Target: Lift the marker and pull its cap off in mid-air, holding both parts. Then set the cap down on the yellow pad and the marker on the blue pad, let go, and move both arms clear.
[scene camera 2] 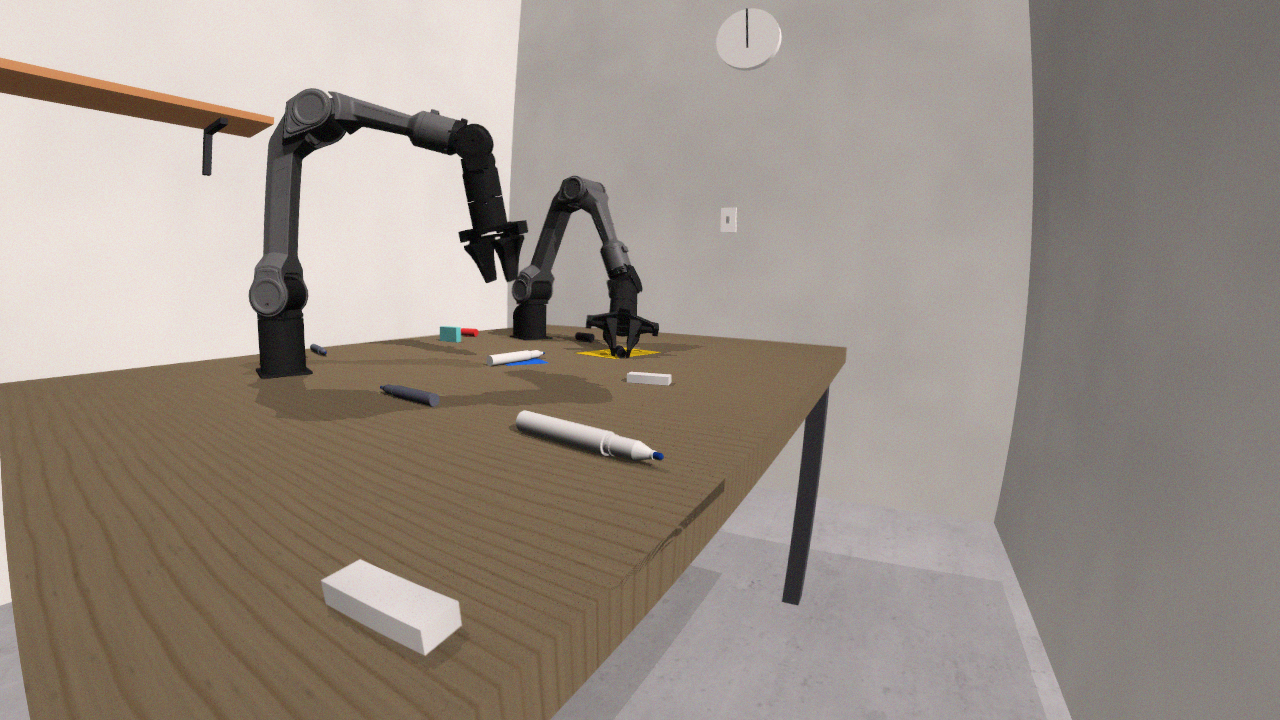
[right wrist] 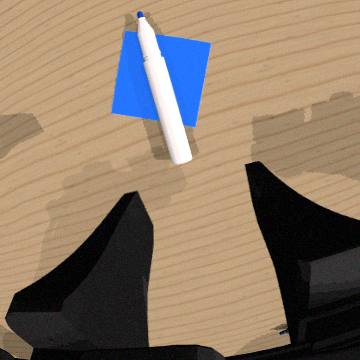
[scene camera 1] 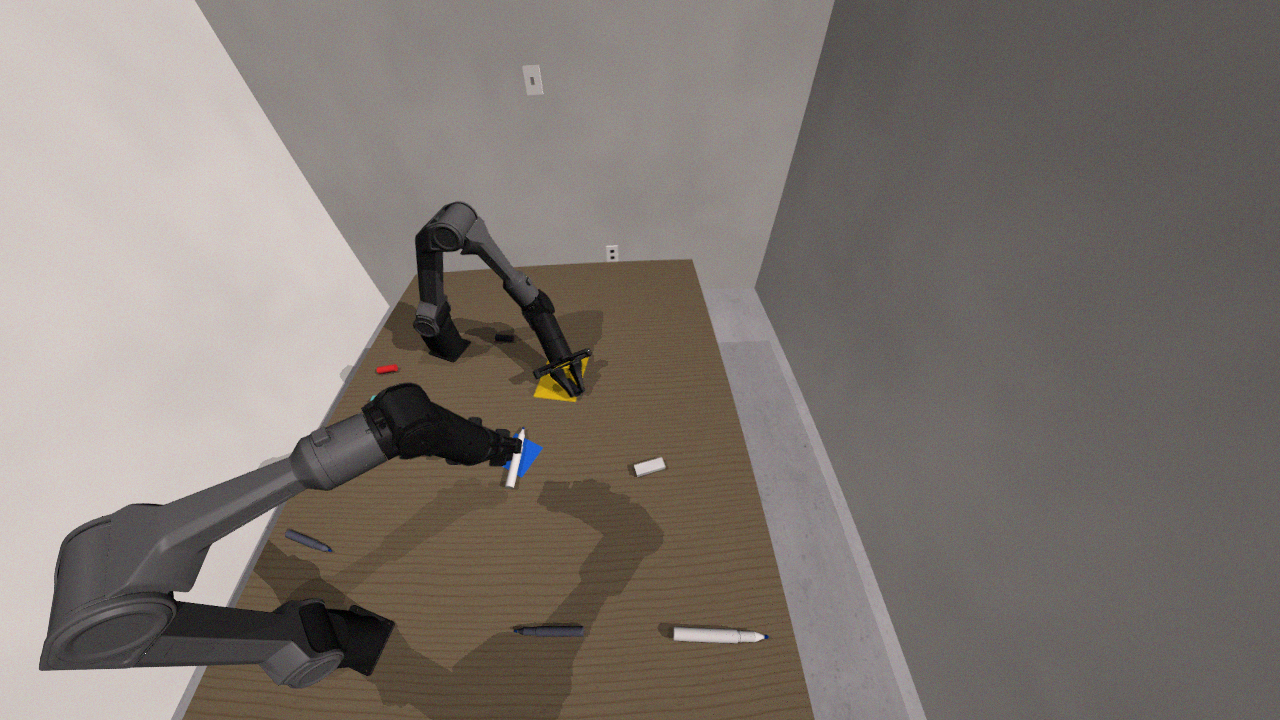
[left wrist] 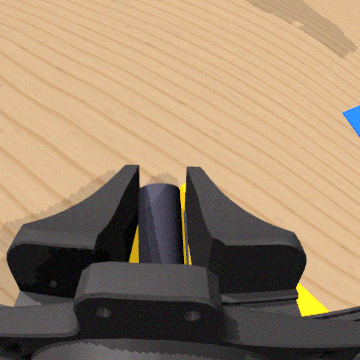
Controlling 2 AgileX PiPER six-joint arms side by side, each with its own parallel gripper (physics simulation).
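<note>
A white marker with a bare blue tip lies across the blue pad, both ends past the pad's edges. The dark cap is between my left fingers, low at the yellow pad. My left gripper is shut on the cap, one finger against its body and the other against a thin strip along its side. The cap's near end is hidden. My right gripper is open and empty, high above the table near the marker.
A large white marker and dark pens lie toward the front in scene camera 1. A white block lies right of the blue pad. A black cylinder and a red piece lie near the left arm's base.
</note>
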